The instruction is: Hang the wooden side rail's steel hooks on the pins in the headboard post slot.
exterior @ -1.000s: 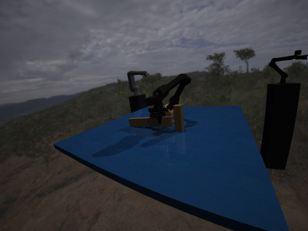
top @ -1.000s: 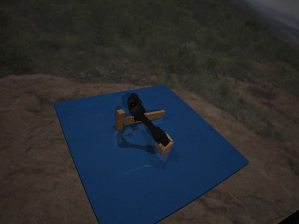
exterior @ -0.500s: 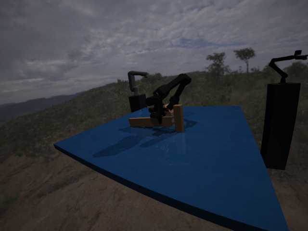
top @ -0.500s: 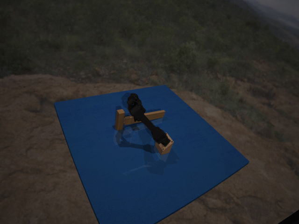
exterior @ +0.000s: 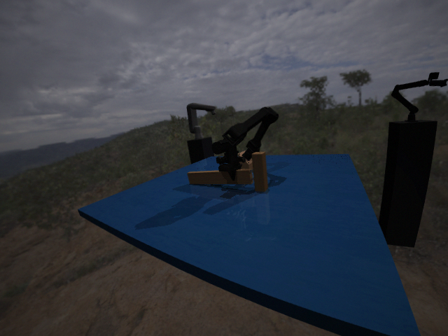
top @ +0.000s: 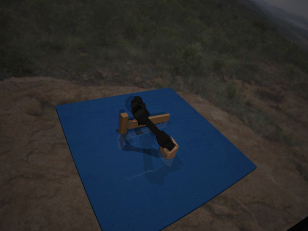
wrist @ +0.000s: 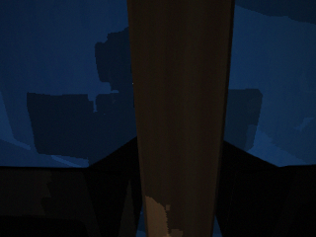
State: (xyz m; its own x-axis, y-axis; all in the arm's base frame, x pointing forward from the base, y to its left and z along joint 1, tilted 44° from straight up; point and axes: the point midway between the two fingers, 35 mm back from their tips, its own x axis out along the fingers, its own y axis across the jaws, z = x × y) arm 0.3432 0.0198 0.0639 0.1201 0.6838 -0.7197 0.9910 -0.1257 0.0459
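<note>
The headboard post is 1 cm ahead of my gripper tip, 14 cm to the left of it and 4 cm above it.
</note>
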